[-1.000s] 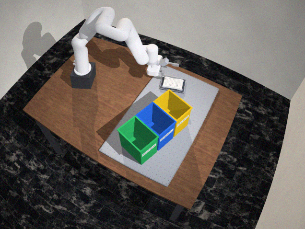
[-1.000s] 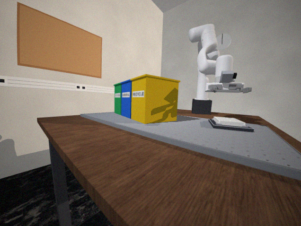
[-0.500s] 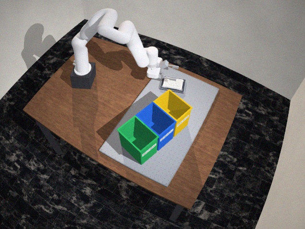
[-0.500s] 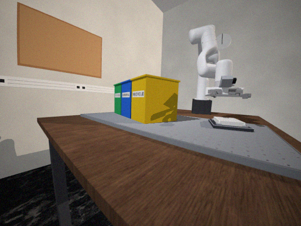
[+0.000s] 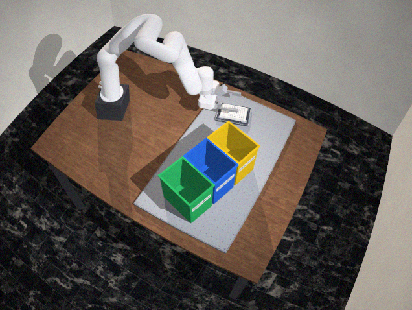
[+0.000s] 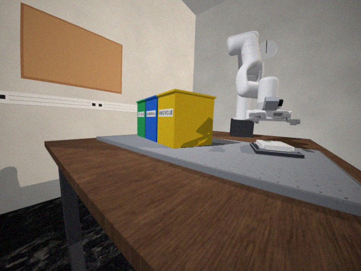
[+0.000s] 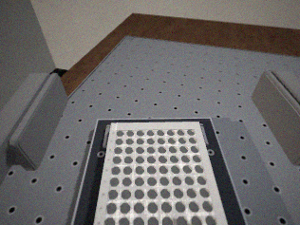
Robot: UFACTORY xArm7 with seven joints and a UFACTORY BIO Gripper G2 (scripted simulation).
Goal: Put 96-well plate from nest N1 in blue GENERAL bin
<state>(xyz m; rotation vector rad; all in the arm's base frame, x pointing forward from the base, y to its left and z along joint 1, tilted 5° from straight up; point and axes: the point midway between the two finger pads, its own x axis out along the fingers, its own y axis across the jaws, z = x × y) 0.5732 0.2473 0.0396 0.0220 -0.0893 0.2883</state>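
My gripper is now 80 mm above the white 96-well plate. From my hand the other things lie so: blue general bin: 80 mm ahead, 400 mm to the right, 10 mm below; yellow recycle bin: 120 mm ahead, 280 mm to the right, 10 mm below; dark plate nest N1: 90 mm below.
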